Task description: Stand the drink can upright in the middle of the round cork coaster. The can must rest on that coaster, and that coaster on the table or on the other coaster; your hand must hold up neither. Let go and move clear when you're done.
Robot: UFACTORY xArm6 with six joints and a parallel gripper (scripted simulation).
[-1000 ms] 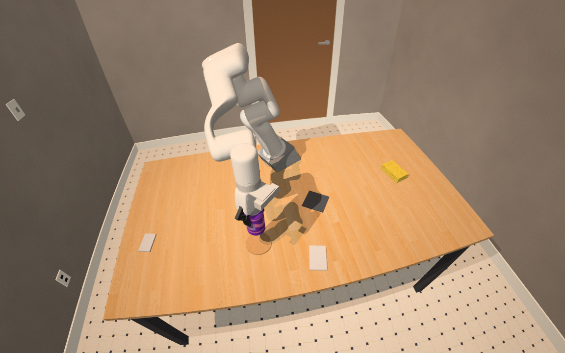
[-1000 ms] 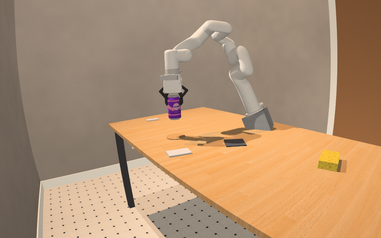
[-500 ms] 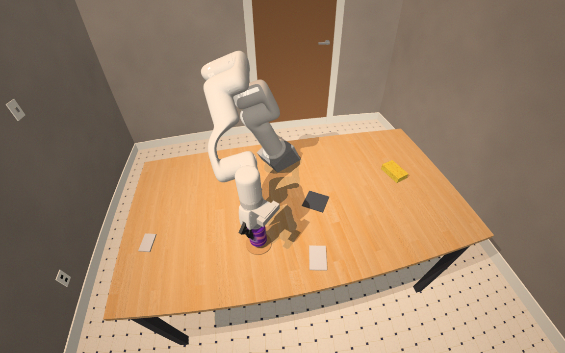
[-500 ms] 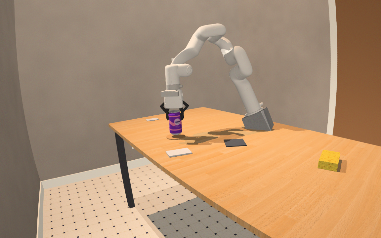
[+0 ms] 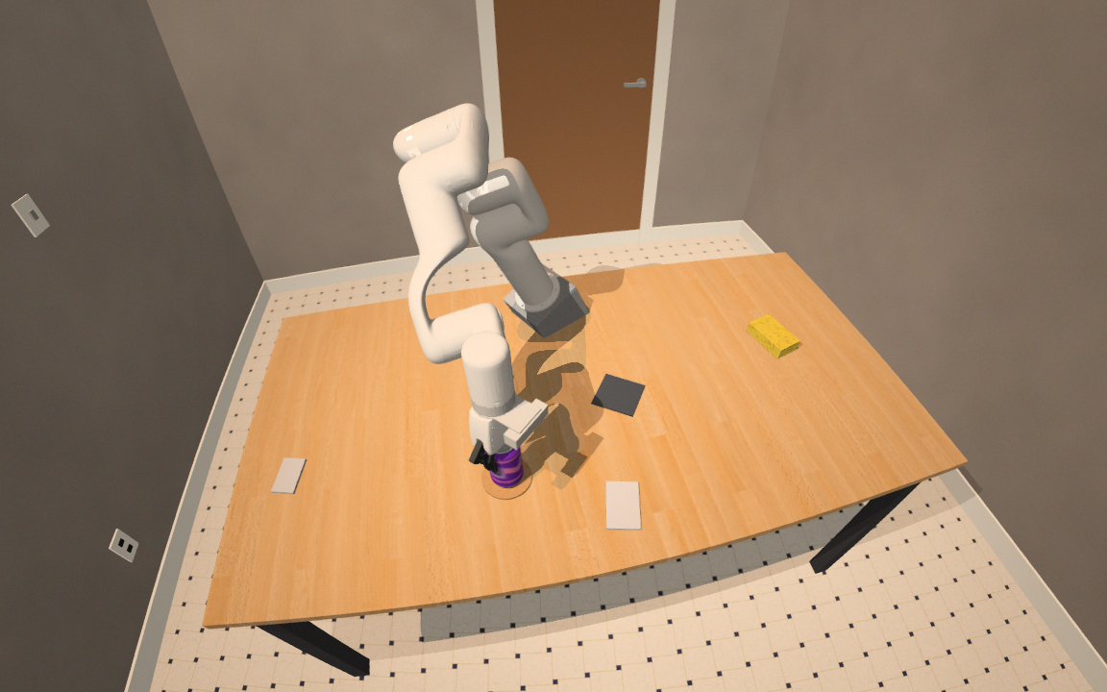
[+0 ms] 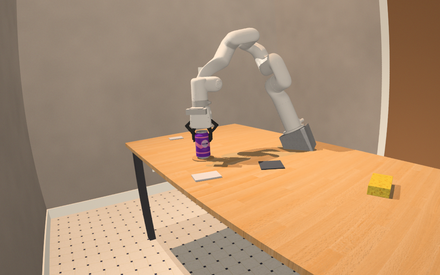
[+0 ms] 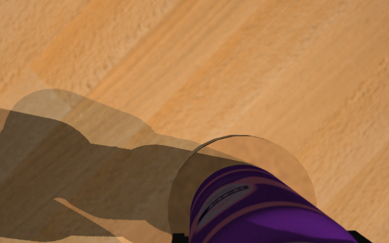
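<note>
Right now the purple drink can is 3 cm below my hand. The rest, counted from my hand: yellow sponge (20 cm behind, 79 cm to the left, 8 cm below); round cork coaster (10 cm below); dark square coaster (15 cm behind, 30 cm to the left, 10 cm below).
</note>
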